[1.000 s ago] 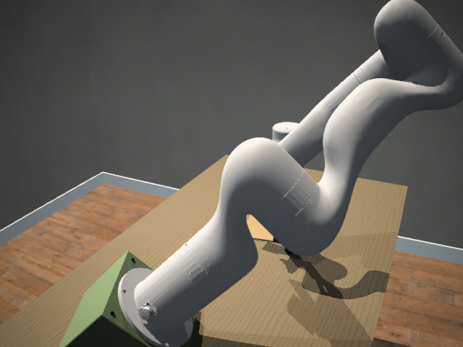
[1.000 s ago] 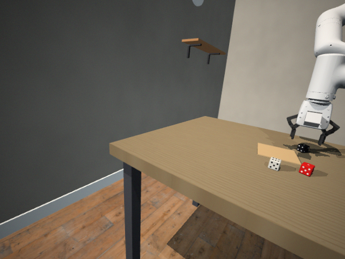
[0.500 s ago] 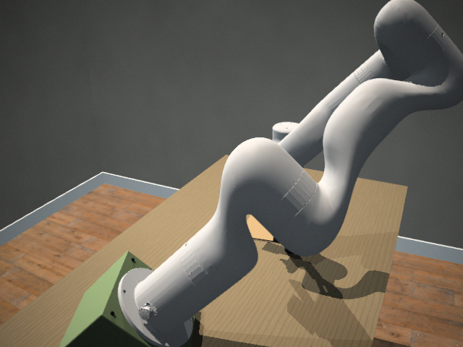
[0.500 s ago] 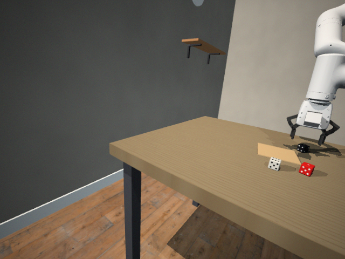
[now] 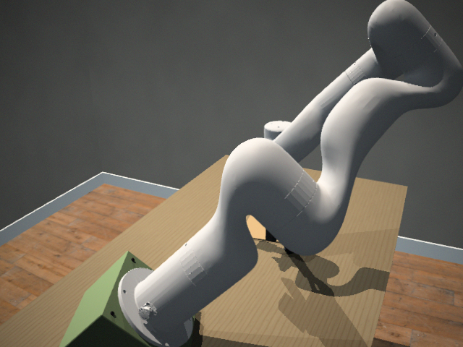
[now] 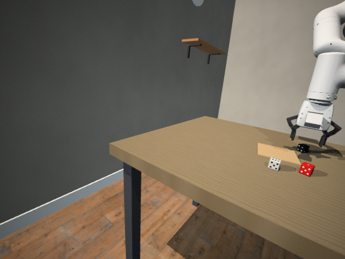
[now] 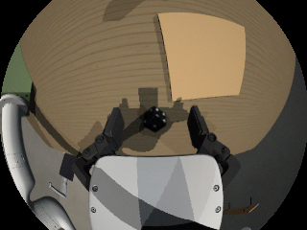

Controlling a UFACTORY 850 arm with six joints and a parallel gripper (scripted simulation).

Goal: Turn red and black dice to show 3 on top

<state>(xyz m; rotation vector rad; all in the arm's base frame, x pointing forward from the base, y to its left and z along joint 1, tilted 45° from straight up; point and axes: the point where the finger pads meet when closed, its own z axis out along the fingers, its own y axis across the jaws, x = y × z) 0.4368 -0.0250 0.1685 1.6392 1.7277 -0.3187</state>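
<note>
Right now my hand is 10 mm short of the red die, 180 mm to the right of it and 50 mm above it. From my hand the other things lie so: tan mat 90 mm ahead, 60 mm to the left, 60 mm below; then black die 10 mm behind, 50 mm to the right, 50 mm below; then white die 100 mm ahead, 210 mm to the left, 50 mm below.
</note>
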